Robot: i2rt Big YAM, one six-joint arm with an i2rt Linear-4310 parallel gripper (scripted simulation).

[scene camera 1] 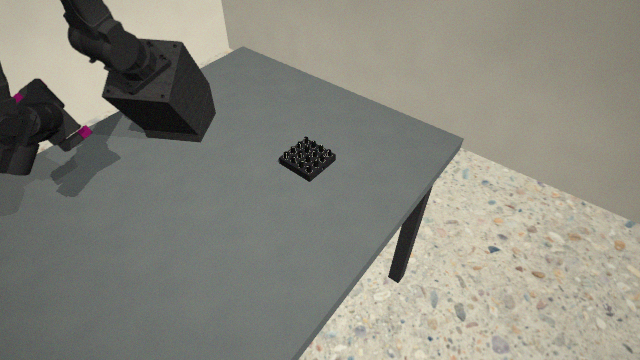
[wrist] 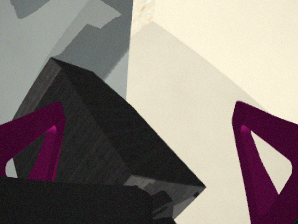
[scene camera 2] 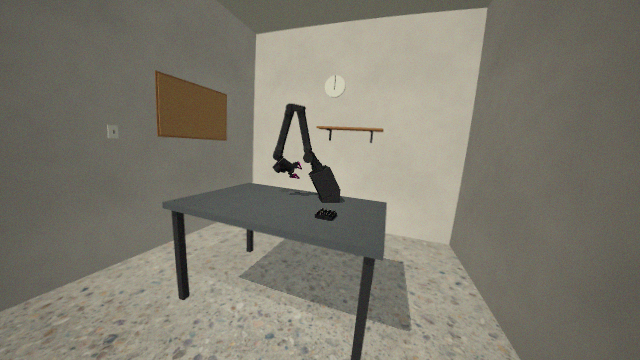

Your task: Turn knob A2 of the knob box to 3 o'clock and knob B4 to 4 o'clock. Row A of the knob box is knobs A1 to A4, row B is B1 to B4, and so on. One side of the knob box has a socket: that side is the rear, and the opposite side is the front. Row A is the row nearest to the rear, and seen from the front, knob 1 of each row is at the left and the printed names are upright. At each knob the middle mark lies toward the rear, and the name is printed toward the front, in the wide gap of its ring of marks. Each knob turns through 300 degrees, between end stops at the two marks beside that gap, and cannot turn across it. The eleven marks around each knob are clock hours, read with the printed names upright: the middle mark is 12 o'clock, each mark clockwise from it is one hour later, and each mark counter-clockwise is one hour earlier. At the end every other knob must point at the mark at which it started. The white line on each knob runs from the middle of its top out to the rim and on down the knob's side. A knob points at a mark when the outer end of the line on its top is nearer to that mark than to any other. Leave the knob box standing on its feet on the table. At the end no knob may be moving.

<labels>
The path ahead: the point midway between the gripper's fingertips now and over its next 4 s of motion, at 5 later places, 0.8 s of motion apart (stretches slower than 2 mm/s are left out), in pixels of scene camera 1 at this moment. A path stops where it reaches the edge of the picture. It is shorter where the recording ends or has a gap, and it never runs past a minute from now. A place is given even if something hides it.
My gripper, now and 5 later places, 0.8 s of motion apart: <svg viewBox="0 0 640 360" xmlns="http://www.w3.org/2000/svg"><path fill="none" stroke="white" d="M66 113L60 163L69 223L81 243L85 249L90 252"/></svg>
</labels>
